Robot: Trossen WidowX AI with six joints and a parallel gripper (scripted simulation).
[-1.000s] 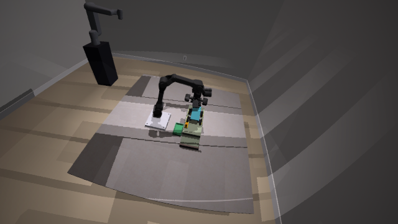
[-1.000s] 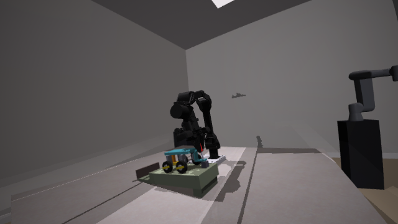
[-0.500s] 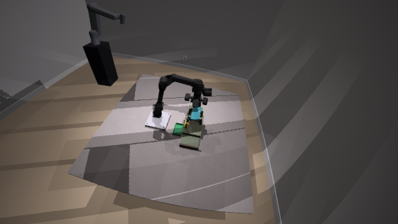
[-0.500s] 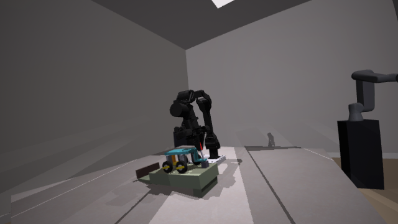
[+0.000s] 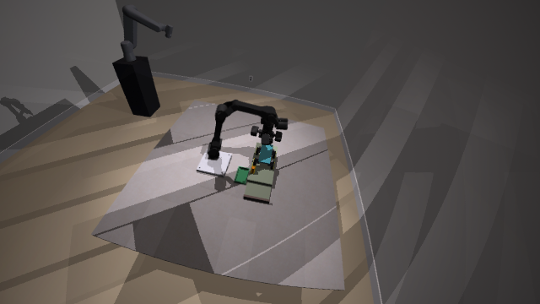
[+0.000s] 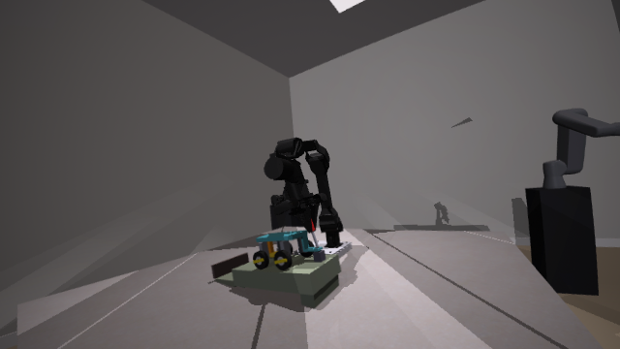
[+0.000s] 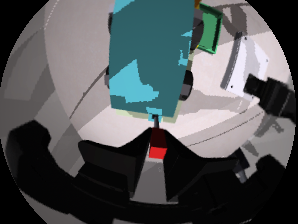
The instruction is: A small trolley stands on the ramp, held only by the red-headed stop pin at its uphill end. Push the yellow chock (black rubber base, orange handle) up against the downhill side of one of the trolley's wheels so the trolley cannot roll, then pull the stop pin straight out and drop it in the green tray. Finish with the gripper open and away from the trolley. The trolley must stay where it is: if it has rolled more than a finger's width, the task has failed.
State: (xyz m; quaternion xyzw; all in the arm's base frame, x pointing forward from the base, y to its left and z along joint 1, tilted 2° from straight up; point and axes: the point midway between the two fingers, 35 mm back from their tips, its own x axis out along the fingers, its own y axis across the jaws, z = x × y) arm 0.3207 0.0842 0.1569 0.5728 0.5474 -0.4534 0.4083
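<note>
Right now my gripper tip is 40 mm past the yellow chock, 180 mm to the left of it and 80 mm above it. From my gripper tip the other things lie so: pale green ramp (20 mm ahead, 100 mm to the right, 120 mm below); then trolley (20 mm ahead, 90 mm to the right, 50 mm below); then red-headed stop pin (right at my gripper tip).
</note>
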